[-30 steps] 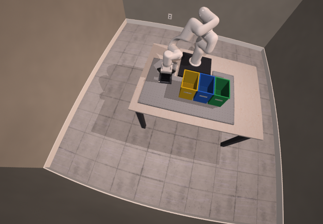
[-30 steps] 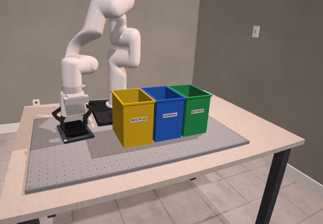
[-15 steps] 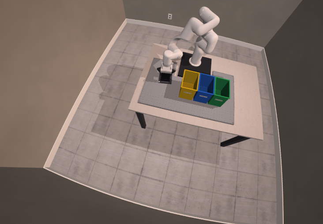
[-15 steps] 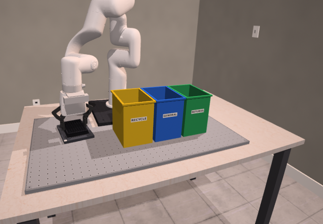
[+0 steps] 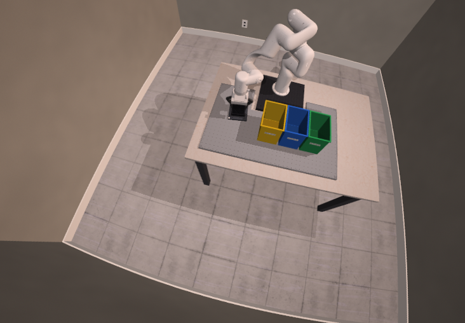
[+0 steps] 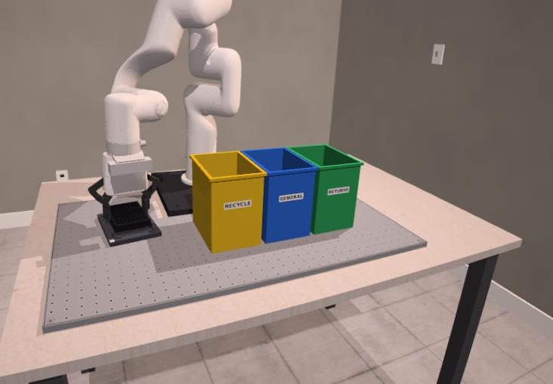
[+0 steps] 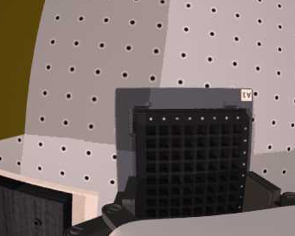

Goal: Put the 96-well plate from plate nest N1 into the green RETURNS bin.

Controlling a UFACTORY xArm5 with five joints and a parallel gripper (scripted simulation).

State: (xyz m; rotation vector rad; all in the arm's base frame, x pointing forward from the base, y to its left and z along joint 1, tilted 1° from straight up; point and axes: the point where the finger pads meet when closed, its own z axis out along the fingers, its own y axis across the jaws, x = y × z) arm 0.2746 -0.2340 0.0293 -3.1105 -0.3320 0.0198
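Right now my hand is 4 cm above the plate nest N1. Round my hand: blue general bin: 8 cm ahead, 36 cm to the left, 5 cm above; yellow recycle bin: 9 cm ahead, 23 cm to the left, 5 cm above; black 96-well plate: 1 cm below.
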